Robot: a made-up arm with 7 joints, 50 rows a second.
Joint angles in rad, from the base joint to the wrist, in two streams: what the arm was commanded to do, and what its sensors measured. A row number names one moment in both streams.
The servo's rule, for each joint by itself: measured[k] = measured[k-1] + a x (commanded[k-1-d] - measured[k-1]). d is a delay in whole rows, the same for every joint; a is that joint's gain. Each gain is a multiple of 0.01, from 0.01 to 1. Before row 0 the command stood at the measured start. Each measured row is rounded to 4 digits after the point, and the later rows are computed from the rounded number. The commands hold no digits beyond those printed.
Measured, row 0:
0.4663 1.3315 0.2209 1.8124 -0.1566 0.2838 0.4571
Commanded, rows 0 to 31:
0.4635 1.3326 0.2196 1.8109 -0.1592 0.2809 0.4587
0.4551 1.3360 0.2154 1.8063 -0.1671 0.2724 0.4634
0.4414 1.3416 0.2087 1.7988 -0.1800 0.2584 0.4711
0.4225 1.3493 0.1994 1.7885 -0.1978 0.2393 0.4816
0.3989 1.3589 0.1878 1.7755 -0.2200 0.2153 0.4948
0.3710 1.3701 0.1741 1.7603 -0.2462 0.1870 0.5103
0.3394 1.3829 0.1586 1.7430 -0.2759 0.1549 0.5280
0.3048 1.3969 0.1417 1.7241 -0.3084 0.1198 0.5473
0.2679 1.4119 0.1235 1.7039 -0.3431 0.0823 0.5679
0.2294 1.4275 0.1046 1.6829 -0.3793 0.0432 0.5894
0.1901 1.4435 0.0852 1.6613 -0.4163 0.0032 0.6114
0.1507 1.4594 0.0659 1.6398 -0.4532 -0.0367 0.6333
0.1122 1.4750 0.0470 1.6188 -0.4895 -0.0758 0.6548
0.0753 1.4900 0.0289 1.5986 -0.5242 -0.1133 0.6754
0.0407 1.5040 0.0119 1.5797 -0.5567 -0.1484 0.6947
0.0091 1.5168 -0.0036 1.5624 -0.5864 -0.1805 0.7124
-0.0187 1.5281 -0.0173 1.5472 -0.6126 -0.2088 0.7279
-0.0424 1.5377 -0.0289 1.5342 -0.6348 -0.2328 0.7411
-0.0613 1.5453 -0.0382 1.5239 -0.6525 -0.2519 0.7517
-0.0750 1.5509 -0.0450 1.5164 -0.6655 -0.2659 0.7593
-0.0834 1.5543 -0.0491 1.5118 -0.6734 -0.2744 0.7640
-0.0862 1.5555 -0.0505 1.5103 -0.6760 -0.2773 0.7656
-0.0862 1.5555 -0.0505 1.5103 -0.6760 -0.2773 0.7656
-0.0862 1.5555 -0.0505 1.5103 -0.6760 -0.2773 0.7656
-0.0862 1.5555 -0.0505 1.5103 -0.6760 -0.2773 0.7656
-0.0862 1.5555 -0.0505 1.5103 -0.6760 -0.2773 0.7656
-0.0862 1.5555 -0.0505 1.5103 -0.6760 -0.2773 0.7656
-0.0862 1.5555 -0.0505 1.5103 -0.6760 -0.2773 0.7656
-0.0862 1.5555 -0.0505 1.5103 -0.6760 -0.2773 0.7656
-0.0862 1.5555 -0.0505 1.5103 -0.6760 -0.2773 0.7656
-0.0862 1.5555 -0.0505 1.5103 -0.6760 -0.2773 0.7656
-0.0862 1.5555 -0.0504 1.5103 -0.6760 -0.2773 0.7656
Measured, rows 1 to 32:
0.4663 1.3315 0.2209 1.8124 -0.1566 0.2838 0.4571
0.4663 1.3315 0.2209 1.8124 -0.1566 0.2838 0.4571
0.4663 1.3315 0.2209 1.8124 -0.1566 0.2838 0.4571
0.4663 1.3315 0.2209 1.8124 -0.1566 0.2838 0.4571
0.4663 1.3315 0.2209 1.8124 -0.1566 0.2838 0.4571
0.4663 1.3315 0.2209 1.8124 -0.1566 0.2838 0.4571
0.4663 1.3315 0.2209 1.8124 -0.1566 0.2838 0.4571
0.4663 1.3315 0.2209 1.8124 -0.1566 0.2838 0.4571
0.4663 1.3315 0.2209 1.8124 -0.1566 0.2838 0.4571
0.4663 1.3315 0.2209 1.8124 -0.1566 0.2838 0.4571
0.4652 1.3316 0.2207 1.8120 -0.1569 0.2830 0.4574
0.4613 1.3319 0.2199 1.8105 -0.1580 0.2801 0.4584
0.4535 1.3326 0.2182 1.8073 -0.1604 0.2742 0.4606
0.4414 1.3338 0.2154 1.8022 -0.1645 0.2648 0.4642
0.4248 1.3356 0.2113 1.7950 -0.1706 0.2514 0.4694
0.4038 1.3380 0.2057 1.7856 -0.1789 0.2340 0.4764
0.3787 1.3411 0.1986 1.7741 -0.1896 0.2126 0.4852
0.3499 1.3450 0.1901 1.7606 -0.2027 0.1875 0.4958
0.3179 1.3497 0.1801 1.7453 -0.2181 0.1591 0.5081
0.2834 1.3551 0.1688 1.7285 -0.2358 0.1278 0.5219
0.2470 1.3613 0.1563 1.7104 -0.2557 0.0942 0.5371
0.2094 1.3682 0.1427 1.6913 -0.2774 0.0589 0.5535
0.1715 1.3757 0.1283 1.6717 -0.3007 0.0225 0.5707
0.1340 1.3837 0.1134 1.6520 -0.3253 -0.0142 0.5885
0.0976 1.3921 0.0982 1.6325 -0.3508 -0.0504 0.6066
0.0631 1.4008 0.0829 1.6136 -0.3767 -0.0855 0.6246
0.0312 1.4097 0.0679 1.5957 -0.4026 -0.1188 0.6422
0.0025 1.4187 0.0534 1.5791 -0.4281 -0.1496 0.6590
-0.0224 1.4276 0.0397 1.5642 -0.4528 -0.1772 0.6748
-0.0429 1.4362 0.0270 1.5513 -0.4762 -0.2011 0.6892
-0.0587 1.4445 0.0156 1.5406 -0.4979 -0.2209 0.7019
-0.0694 1.4523 0.0057 1.5324 -0.5175 -0.2361 0.7127
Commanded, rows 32 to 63:
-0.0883 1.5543 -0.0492 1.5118 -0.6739 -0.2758 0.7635
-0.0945 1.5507 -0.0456 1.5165 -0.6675 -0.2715 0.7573
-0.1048 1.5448 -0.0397 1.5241 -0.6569 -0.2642 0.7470
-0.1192 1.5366 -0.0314 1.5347 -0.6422 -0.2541 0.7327
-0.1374 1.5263 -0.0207 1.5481 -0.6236 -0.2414 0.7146
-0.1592 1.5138 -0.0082 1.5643 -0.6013 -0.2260 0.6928
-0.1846 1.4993 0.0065 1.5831 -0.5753 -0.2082 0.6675
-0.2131 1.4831 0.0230 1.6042 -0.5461 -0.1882 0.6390
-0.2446 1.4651 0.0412 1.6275 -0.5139 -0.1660 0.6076
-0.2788 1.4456 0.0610 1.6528 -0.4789 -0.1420 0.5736
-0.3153 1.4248 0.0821 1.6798 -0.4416 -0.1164 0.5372
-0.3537 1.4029 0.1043 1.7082 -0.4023 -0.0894 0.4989
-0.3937 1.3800 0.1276 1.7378 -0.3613 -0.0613 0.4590
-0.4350 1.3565 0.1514 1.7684 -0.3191 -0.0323 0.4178
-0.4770 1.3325 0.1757 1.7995 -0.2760 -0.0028 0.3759
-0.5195 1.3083 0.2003 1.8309 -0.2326 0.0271 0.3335
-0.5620 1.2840 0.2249 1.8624 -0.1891 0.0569 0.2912
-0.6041 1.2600 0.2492 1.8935 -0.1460 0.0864 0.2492
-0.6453 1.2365 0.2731 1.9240 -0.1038 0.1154 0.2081
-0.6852 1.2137 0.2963 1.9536 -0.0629 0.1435 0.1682
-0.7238 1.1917 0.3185 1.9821 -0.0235 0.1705 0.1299
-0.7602 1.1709 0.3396 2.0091 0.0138 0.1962 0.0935
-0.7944 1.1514 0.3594 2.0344 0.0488 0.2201 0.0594
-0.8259 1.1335 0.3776 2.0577 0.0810 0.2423 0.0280
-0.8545 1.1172 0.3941 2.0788 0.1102 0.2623 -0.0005
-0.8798 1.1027 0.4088 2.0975 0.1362 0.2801 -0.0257
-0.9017 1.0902 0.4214 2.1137 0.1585 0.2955 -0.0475
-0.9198 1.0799 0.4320 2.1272 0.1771 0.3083 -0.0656
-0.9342 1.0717 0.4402 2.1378 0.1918 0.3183 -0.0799
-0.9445 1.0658 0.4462 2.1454 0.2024 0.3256 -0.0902
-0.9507 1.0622 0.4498 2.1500 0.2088 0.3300 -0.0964
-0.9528 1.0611 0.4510 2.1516 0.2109 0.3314 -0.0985
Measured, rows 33 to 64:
-0.0760 1.4595 -0.0027 1.5264 -0.5349 -0.2472 0.7217
-0.0800 1.4662 -0.0099 1.5221 -0.5504 -0.2553 0.7292
-0.0824 1.4725 -0.0160 1.5189 -0.5642 -0.2612 0.7354
-0.0839 1.4783 -0.0212 1.5166 -0.5765 -0.2655 0.7405
-0.0848 1.4837 -0.0256 1.5149 -0.5874 -0.2687 0.7448
-0.0853 1.4887 -0.0293 1.5137 -0.5971 -0.2710 0.7483
-0.0857 1.4934 -0.0325 1.5128 -0.6058 -0.2727 0.7512
-0.0859 1.4977 -0.0352 1.5121 -0.6135 -0.2739 0.7536
-0.0860 1.5017 -0.0375 1.5116 -0.6204 -0.2748 0.7556
-0.0861 1.5055 -0.0394 1.5112 -0.6265 -0.2755 0.7573
-0.0870 1.5089 -0.0409 1.5114 -0.6317 -0.2756 0.7584
-0.0899 1.5118 -0.0416 1.5128 -0.6356 -0.2745 0.7582
-0.0957 1.5141 -0.0413 1.5159 -0.6379 -0.2717 0.7563
-0.1049 1.5157 -0.0398 1.5210 -0.6384 -0.2669 0.7523
-0.1176 1.5164 -0.0369 1.5283 -0.6368 -0.2600 0.7459
-0.1338 1.5162 -0.0326 1.5380 -0.6329 -0.2508 0.7369
-0.1536 1.5150 -0.0267 1.5502 -0.6266 -0.2393 0.7251
-0.1768 1.5128 -0.0192 1.5648 -0.6177 -0.2255 0.7105
-0.2032 1.5095 -0.0101 1.5817 -0.6063 -0.2094 0.6930
-0.2327 1.5050 0.0006 1.6009 -0.5923 -0.1912 0.6727
-0.2649 1.4994 0.0128 1.6222 -0.5757 -0.1710 0.6497
-0.2995 1.4926 0.0265 1.6454 -0.5566 -0.1490 0.6241
-0.3362 1.4847 0.0417 1.6703 -0.5351 -0.1253 0.5960
-0.3747 1.4757 0.0582 1.6968 -0.5113 -0.1002 0.5657
-0.4146 1.4657 0.0758 1.7245 -0.4854 -0.0739 0.5334
-0.4555 1.4547 0.0945 1.7532 -0.4576 -0.0466 0.4994
-0.4970 1.4428 0.1141 1.7827 -0.4281 -0.0187 0.4640
-0.5388 1.4300 0.1344 1.8126 -0.3971 0.0097 0.4275
-0.5803 1.4165 0.1552 1.8427 -0.3648 0.0382 0.3902
-0.6212 1.4023 0.1764 1.8726 -0.3316 0.0666 0.3525
-0.6612 1.3876 0.1977 1.9022 -0.2977 0.0947 0.3147
-0.6998 1.3724 0.2190 1.9311 -0.2634 0.1221 0.2771

